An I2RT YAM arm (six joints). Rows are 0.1 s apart.
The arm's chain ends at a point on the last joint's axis. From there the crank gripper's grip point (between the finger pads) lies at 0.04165 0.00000 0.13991 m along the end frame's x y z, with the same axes.
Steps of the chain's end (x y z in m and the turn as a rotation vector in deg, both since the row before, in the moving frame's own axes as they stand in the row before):
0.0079 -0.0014 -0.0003 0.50 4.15 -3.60
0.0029 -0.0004 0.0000 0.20 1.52 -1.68
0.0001 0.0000 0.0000 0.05 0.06 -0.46
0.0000 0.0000 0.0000 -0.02 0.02 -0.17
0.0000 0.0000 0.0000 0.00 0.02 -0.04
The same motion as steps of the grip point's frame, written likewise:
0.0178 -0.0055 -0.0037 0.50 4.15 -3.60
0.0066 -0.0022 -0.0012 0.20 1.52 -1.68
0.0002 -0.0005 0.0000 0.05 0.06 -0.46
0.0000 -0.0001 0.0000 -0.02 0.02 -0.17
0.0000 0.0000 0.0000 0.00 0.02 -0.04

